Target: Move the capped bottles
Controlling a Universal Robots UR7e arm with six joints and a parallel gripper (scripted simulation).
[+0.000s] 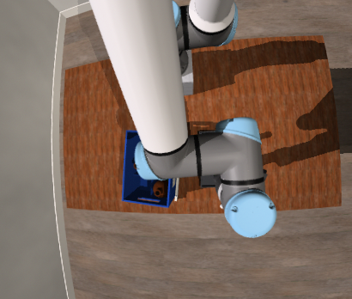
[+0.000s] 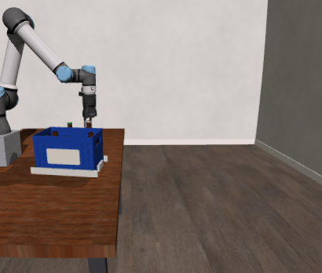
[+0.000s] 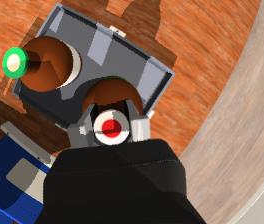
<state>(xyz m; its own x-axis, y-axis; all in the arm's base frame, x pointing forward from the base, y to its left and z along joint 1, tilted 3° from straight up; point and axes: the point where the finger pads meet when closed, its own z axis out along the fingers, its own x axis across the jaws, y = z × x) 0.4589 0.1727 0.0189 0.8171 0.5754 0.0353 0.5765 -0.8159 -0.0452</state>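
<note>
Now: hand 6 cm above the red-capped bottle. Also, from my hand: brown bottle 26 cm to the right, 6 cm below, 5 cm ahead; then green-capped bottle 11 cm behind, 7 cm below; then dark grey tray 14 cm below, 5 cm behind.
</note>
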